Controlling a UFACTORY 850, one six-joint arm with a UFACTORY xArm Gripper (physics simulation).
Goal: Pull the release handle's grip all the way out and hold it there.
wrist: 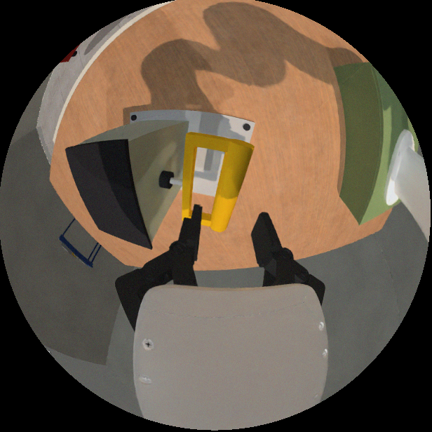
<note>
I see my gripper (228,219) and a grey base plate (210,123).
</note>
